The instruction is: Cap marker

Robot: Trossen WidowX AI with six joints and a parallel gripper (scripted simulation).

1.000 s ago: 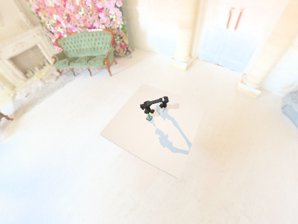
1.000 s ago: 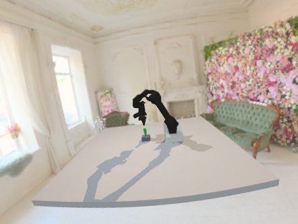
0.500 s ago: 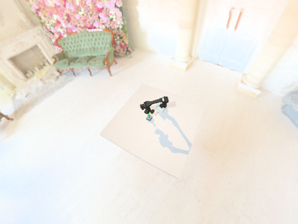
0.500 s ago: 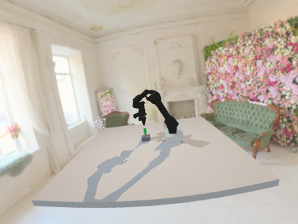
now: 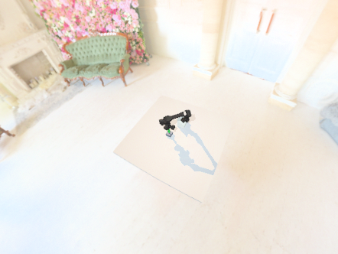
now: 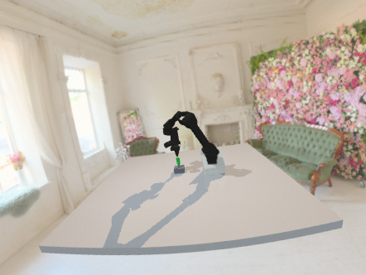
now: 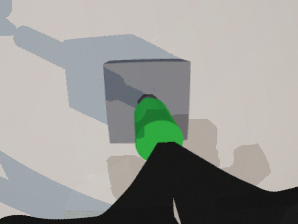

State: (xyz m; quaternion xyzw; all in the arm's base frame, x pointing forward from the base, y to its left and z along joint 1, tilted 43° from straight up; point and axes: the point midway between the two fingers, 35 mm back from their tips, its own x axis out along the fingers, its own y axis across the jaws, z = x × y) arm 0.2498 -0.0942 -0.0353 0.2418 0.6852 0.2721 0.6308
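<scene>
The green marker cap is 3 cm below my gripper tip.
</scene>
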